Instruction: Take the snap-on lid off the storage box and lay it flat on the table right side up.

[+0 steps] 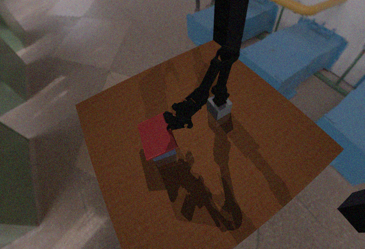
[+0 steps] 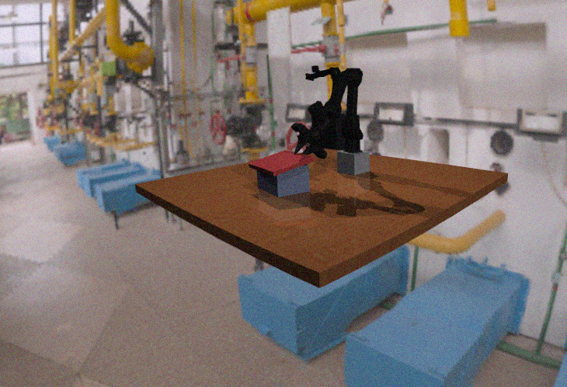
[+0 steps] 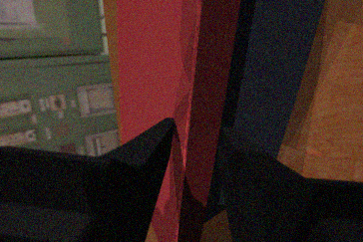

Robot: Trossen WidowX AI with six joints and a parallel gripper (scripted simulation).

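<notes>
Now: the red lid 8 cm ahead of my gripper tip, 1 cm to the right of it and 1 cm below it. The rest, counted from my gripper tip: storage box 7 cm ahead, 1 cm to the right, 7 cm below.
</notes>
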